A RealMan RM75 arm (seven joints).
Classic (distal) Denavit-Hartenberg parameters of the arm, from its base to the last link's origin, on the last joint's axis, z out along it. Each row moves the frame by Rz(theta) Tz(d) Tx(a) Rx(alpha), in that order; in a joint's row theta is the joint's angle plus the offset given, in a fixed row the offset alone. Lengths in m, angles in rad.
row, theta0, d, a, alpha
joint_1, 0, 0.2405, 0, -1.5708
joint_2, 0, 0, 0, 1.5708
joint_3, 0, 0.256, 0, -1.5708
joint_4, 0, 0, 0, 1.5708
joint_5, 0, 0.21, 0, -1.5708
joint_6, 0, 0, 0, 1.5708
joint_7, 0, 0.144, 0, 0
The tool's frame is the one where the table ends.
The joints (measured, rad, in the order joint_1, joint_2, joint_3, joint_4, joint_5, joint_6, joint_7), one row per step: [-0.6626, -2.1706, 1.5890, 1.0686, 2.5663, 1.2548, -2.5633]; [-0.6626, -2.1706, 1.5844, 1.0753, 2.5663, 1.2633, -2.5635]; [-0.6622, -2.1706, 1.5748, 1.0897, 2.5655, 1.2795, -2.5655]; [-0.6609, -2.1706, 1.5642, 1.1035, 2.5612, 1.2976, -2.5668]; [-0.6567, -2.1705, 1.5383, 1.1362, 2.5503, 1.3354, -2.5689]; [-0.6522, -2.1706, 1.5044, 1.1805, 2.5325, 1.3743, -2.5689]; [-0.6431, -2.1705, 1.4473, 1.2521, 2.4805, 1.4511, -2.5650]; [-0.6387, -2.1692, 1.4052, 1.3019, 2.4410, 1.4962, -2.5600]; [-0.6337, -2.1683, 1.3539, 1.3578, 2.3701, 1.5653, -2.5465]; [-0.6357, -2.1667, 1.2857, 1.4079, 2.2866, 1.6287, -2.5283]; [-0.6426, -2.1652, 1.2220, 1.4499, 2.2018, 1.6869, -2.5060]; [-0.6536, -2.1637, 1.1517, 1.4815, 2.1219, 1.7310, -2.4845]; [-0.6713, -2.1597, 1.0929, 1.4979, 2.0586, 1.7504, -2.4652]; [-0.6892, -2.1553, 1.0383, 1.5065, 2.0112, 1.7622, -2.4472]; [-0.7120, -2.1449, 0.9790, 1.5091, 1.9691, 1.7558, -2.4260]
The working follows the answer.
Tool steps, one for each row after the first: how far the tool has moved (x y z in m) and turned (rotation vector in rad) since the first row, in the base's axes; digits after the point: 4 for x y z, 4 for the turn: [0.0011, 0.0000, 0.0013, -0.0011, -0.0019, 0.0009]; [0.0034, 0.0001, 0.0039, -0.0016, -0.0074, 0.0037]; [0.0056, -0.0003, 0.0065, -0.0043, -0.0156, 0.0094]; [0.0104, -0.0008, 0.0129, -0.0066, -0.0373, 0.0209]; [0.0181, -0.0002, 0.0215, -0.0022, -0.0720, 0.0259]; [0.0311, -0.0029, 0.0358, -0.0136, -0.1433, 0.0369]; [0.0407, -0.0035, 0.0472, -0.0142, -0.1965, 0.0334]; [0.0532, -0.0084, 0.0604, -0.0402, -0.2740, 0.0237]; [0.0671, -0.0113, 0.0769, -0.0575, -0.3680, 0.0016]; [0.0809, -0.0148, 0.0927, -0.0787, -0.4573, -0.0379]; [0.0930, -0.0163, 0.1096, -0.0838, -0.5458, -0.0815]; [0.1035, -0.0147, 0.1241, -0.0741, -0.6177, -0.1275]; [0.1112, -0.0121, 0.1372, -0.0571, -0.6750, -0.1673]; [0.1185, -0.0059, 0.1529, -0.0166, -0.7301, -0.2123]
Tool pose at each row, in the base's axes (x y z in m, rotation vector in rad; rounded; the steps above come from the unrounded poses): [-0.1749, 0.3478, -0.0940, -2.6939, -0.8439, 0.4928]; [-0.1738, 0.3478, -0.0928, -2.6955, -0.8456, 0.4911]; [-0.1715, 0.3480, -0.0901, -2.6977, -0.8509, 0.4848]; [-0.1693, 0.3476, -0.0876, -2.7023, -0.8610, 0.4768]; [-0.1645, 0.3470, -0.0812, -2.7108, -0.8827, 0.4520]; [-0.1568, 0.3476, -0.0725, -2.7204, -0.8989, 0.4047]; [-0.1438, 0.3450, -0.0582, -2.7569, -0.9325, 0.3172]; [-0.1342, 0.3443, -0.0468, -2.7786, -0.9408, 0.2440]; [-0.1217, 0.3394, -0.0336, -2.8328, -0.9453, 0.1469]; [-0.1078, 0.3365, -0.0172, -2.8839, -0.9340, 0.0167]; [-0.0940, 0.3330, -0.0013, -2.9372, -0.8941, -0.1120]; [-0.0820, 0.3315, 0.0156, -2.9694, -0.8457, -0.2497]; [-0.0714, 0.3331, 0.0301, -2.9791, -0.7894, -0.3693]; [-0.0637, 0.3357, 0.0432, -2.9740, -0.7396, -0.4681]; [-0.0564, 0.3419, 0.0589, -2.9422, -0.6828, -0.5706]

